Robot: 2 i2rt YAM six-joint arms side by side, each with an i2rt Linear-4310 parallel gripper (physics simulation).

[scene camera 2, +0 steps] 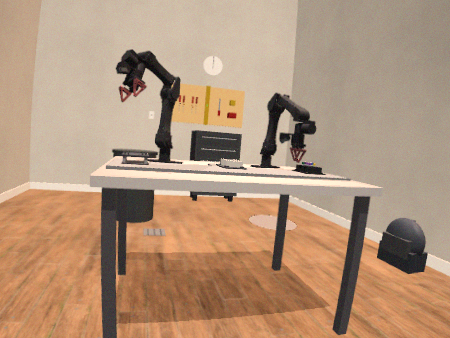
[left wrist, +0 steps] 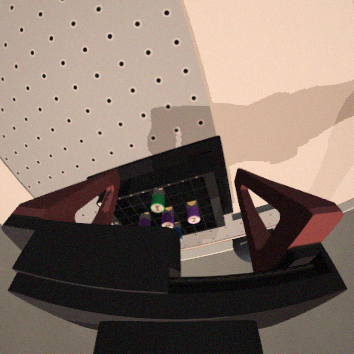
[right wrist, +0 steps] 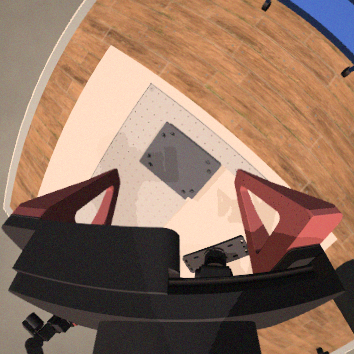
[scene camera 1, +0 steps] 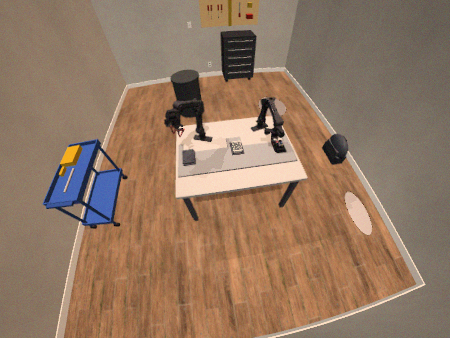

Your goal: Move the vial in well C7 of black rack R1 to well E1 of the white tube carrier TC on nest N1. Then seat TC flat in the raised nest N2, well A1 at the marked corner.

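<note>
The black rack R1 (scene camera 1: pixel 280 149) (scene camera 2: pixel 309 170) (left wrist: pixel 195 156) sits at the right of the table. It holds upright vials: a green-capped one (left wrist: pixel 158 201), purple-capped ones (left wrist: pixel 193 213) (left wrist: pixel 168 219) and a blue one (left wrist: pixel 178 231) partly hidden. I cannot tell which is in C7. My left gripper (scene camera 2: pixel 298 156) (left wrist: pixel 176 174) is open and empty, low above the rack. The white tube carrier TC (scene camera 1: pixel 236 146) (scene camera 2: pixel 231 162) sits mid-table on nest N1. The raised nest N2 (scene camera 1: pixel 188 157) (scene camera 2: pixel 135 153) (right wrist: pixel 181 160) stands at the picture's left. My right gripper (scene camera 2: pixel 130 94) (right wrist: pixel 176 174) is open and empty, high up near N2.
A grey perforated board (scene camera 1: pixel 215 164) (left wrist: pixel 125 45) lies under the rack and nests on the pale table (scene camera 1: pixel 235 184). The right arm's base plate (right wrist: pixel 195 261) stands behind N2. A blue cart (scene camera 1: pixel 82 172) stands at the picture's left, away from the table.
</note>
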